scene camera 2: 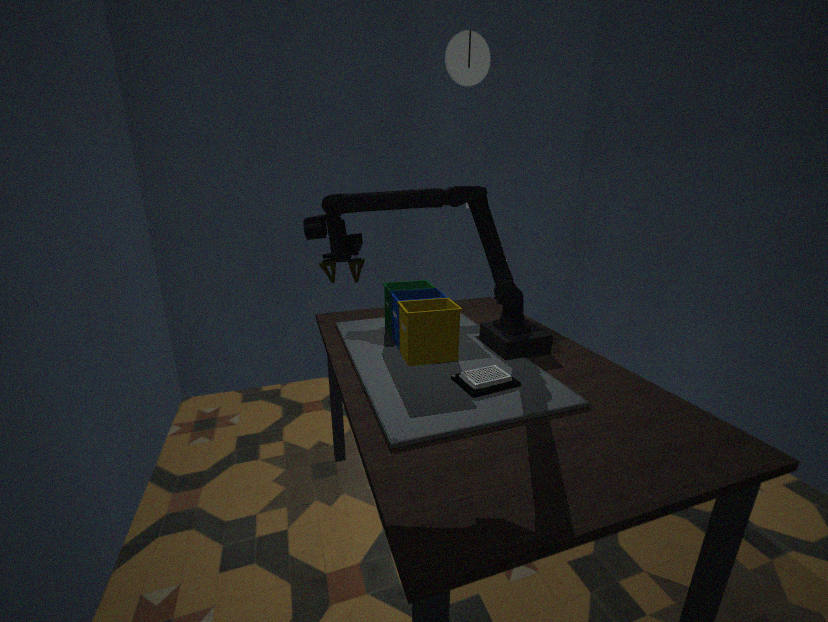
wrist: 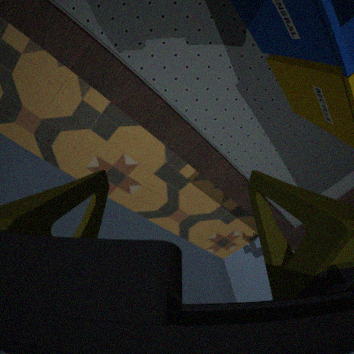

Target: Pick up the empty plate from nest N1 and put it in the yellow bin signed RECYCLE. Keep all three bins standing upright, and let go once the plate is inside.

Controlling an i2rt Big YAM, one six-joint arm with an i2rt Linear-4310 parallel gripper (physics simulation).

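Places are measured from the arm's base along level axes (x ahead, y left, z up), in millimetres.
Pixels of known places: gripper, fingertip midpoint: point(scene camera 2: 344, 282) point(wrist: 178, 177); arm's base at its link origin: point(scene camera 2: 511, 328).
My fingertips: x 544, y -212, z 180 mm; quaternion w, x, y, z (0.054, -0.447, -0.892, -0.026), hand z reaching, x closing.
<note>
For each thing: its top centre in the pictures, then the offset to it from my fingertips. "spot": a spot on its surface instead. Level surfaces: height alone.
- white plate at its top centre: point(scene camera 2: 485, 374) dy +416, dx -283, dz -212 mm
- black nest at its top centre: point(scene camera 2: 485, 377) dy +416, dx -283, dz -223 mm
- yellow bin at its top centre: point(scene camera 2: 429, 304) dy +179, dx -222, dz -58 mm
- blue bin at its top centre: point(scene camera 2: 418, 294) dy +50, dx -249, dz -58 mm
- green bin at a spot on its surface: point(scene camera 2: 389, 314) spot: dy -61, dx -185, dz -158 mm
- perforated grey board at its surface level: dz -238 mm
- dark wooden table at its surface level: dz -251 mm
A white plate point(scene camera 2: 486, 376) with a grid of wells lies on a black nest point(scene camera 2: 491, 389) at the near end of the grey board in the scene view; the plate does not show in the wrist view. The yellow bin point(scene camera 2: 430, 336) point(wrist: 310, 97) stands upright beyond it, and its RECYCLE sign shows in the wrist view. My gripper point(scene camera 2: 342, 279) point(wrist: 178, 177) is open and empty. It hangs high, to the left of the bins in the scene view, well apart from the plate.
The blue bin point(scene camera 2: 395, 326) point(wrist: 280, 37), signed GENERAL, stands upright beside the yellow one, with the green bin point(scene camera 2: 389, 314) behind it. The perforated grey board point(scene camera 2: 428, 428) point(wrist: 170, 60) lies on the dark wooden table point(scene camera 2: 635, 455) point(wrist: 100, 60). The arm's base stands at the board's right side.
</note>
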